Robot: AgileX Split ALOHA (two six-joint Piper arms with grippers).
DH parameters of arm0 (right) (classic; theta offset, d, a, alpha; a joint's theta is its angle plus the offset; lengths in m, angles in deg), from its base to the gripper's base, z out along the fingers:
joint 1: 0 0.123 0 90
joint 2: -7.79 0 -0.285 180
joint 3: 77.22 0 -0.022 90
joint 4: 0 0.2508 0 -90
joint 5: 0 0 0.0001 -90
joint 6: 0 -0.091 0 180
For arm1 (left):
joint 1: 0 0.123 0 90
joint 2: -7.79 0 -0.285 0
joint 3: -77.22 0 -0.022 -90
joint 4: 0 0.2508 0 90
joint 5: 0 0 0.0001 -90
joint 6: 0 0.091 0 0
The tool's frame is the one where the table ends.
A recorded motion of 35 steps. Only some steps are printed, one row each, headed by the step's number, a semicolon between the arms.
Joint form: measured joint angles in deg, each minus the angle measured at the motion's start. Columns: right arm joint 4, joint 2, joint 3, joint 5, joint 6, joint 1; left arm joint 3, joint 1, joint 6, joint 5, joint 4, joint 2.
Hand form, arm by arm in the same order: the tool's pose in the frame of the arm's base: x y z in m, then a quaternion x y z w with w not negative. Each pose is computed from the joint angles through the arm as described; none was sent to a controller.
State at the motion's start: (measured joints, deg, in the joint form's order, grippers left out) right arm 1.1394 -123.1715 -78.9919 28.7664 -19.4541 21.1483; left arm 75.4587 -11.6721 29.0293 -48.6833 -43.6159 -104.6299
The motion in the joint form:
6: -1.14 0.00 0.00 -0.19 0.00 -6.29; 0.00 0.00 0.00 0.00 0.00 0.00
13: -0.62 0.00 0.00 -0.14 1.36 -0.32; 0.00 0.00 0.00 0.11 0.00 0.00
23: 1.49 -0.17 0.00 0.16 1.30 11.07; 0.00 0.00 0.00 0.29 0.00 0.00
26: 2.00 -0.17 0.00 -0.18 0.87 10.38; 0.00 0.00 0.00 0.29 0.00 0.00
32: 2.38 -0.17 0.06 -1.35 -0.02 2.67; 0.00 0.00 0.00 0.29 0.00 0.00
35: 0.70 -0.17 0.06 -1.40 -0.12 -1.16; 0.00 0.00 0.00 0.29 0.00 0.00
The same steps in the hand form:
6: 0.4151 0.1101 0.1125 0.03934 0.98045 0.05687 0.18423; 0.3635 -0.1233 0.2340 0.13085 0.93066 -0.28800 0.18388
13: 0.4012 0.1530 0.1125 -0.01993 0.98111 0.06683 0.18043; 0.3637 -0.1232 0.2341 0.13053 0.93064 -0.28767 0.18472
23: 0.3618 0.2304 0.1111 -0.10270 0.97661 0.09342 0.16416; 0.3640 -0.1232 0.2341 0.12999 0.93060 -0.28714 0.18610
26: 0.3648 0.2266 0.1113 -0.08963 0.97729 0.09680 0.16581; 0.3640 -0.1232 0.2341 0.12999 0.93060 -0.28714 0.18610
32: 0.3932 0.1764 0.1118 -0.01326 0.97938 0.09199 0.17940; 0.3640 -0.1232 0.2341 0.12999 0.93060 -0.28714 0.18610
35: 0.4046 0.1486 0.1117 0.00894 0.97946 0.07758 0.18588; 0.3640 -0.1232 0.2341 0.12999 0.93060 -0.28714 0.18610

